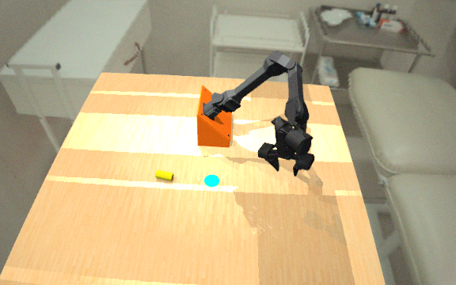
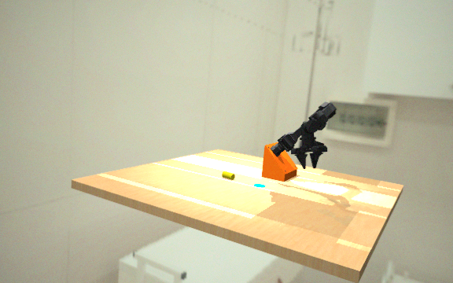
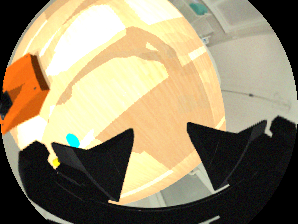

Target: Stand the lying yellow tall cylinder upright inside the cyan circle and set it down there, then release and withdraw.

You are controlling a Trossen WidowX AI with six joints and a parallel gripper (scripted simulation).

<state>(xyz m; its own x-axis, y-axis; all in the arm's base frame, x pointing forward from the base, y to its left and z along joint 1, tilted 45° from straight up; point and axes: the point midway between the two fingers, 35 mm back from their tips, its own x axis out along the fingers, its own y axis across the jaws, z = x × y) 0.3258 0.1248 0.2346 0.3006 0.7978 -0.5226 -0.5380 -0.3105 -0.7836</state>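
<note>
Now: gripper tip 44 cm to the left of the yellow cylinder, 14 cm above it and 11 cm past it. The rest, counted from my gripper tip: cyan circle 26 cm to the right, 15 cm below, 9 cm behind.
</note>
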